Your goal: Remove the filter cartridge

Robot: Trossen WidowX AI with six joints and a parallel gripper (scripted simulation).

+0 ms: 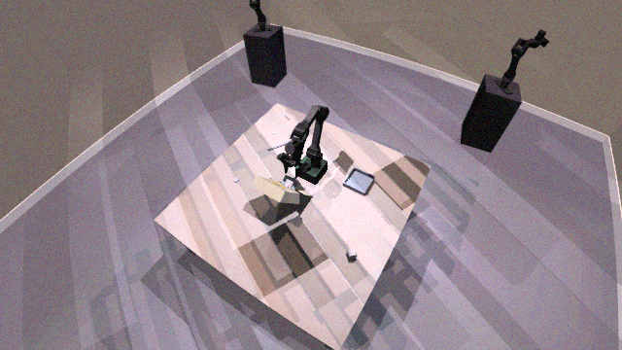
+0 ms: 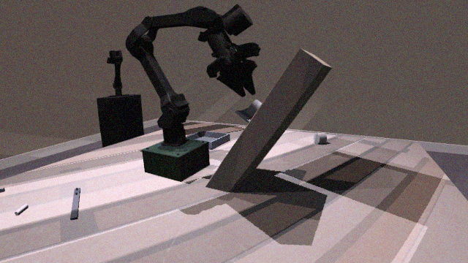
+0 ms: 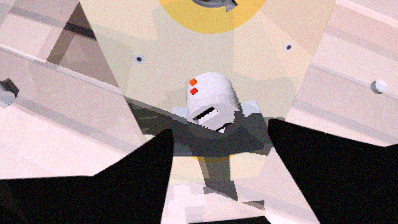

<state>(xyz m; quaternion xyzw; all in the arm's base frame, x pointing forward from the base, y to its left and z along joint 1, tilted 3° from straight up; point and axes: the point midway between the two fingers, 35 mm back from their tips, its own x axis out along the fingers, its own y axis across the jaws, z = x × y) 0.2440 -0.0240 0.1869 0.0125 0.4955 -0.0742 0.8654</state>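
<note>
The filter cartridge is 20 mm ahead of my gripper tip and 40 mm below it. From my gripper tip the other things lie so: small white rod 460 mm behind, 390 mm to the right, 230 mm below; then blue-grey tray 280 mm behind, 320 mm to the left, 230 mm below; then service panel 60 mm ahead, 10 mm to the right, 60 mm below.
</note>
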